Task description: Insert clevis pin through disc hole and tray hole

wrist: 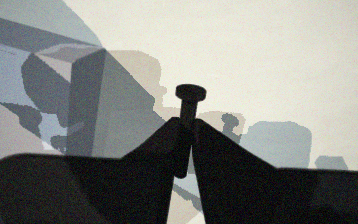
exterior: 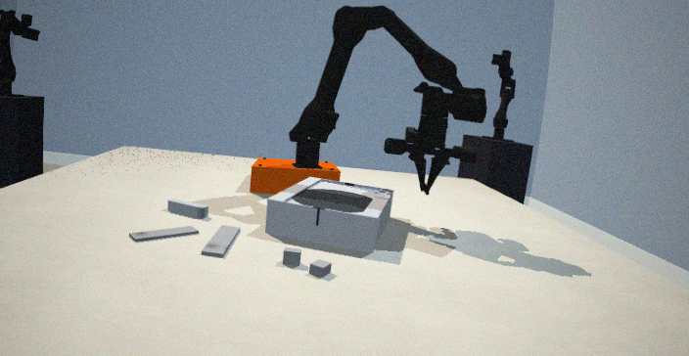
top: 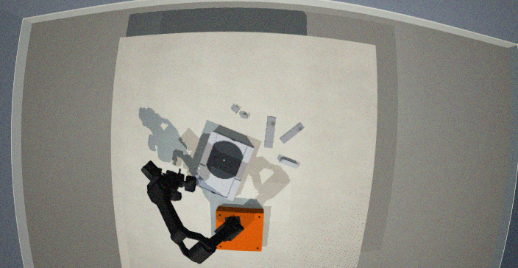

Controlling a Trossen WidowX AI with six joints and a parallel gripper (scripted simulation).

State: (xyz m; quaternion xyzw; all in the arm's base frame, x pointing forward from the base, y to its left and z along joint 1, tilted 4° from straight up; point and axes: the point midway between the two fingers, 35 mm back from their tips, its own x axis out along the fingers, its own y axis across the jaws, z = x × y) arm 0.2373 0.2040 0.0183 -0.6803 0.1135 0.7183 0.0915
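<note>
My gripper tip is 50 mm short of the dark aluminium disc, 200 mm to the left of it and 10 mm above it. The rest, counted from my gripper tip: clevis pin 10 mm above; then grey block 470 mm to the right, 60 mm below; then steel tray 20 mm ahead, 190 mm to the right, 30 mm below.
</note>
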